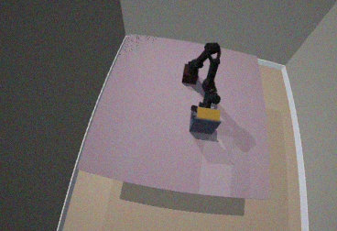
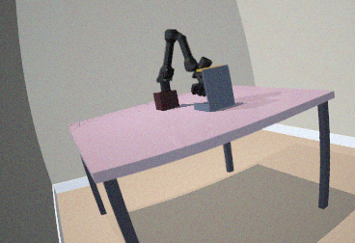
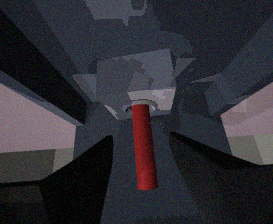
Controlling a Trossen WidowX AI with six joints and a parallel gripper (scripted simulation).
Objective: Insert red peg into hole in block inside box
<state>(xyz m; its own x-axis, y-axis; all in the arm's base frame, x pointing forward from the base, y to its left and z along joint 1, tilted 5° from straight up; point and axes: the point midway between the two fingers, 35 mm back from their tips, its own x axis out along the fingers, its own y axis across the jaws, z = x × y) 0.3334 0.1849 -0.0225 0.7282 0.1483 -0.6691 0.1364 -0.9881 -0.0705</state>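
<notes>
My gripper tip is now 1 cm above the red peg. Also, from my gripper tip: yellow roof: 15 cm above, 1 cm to the left.
</notes>
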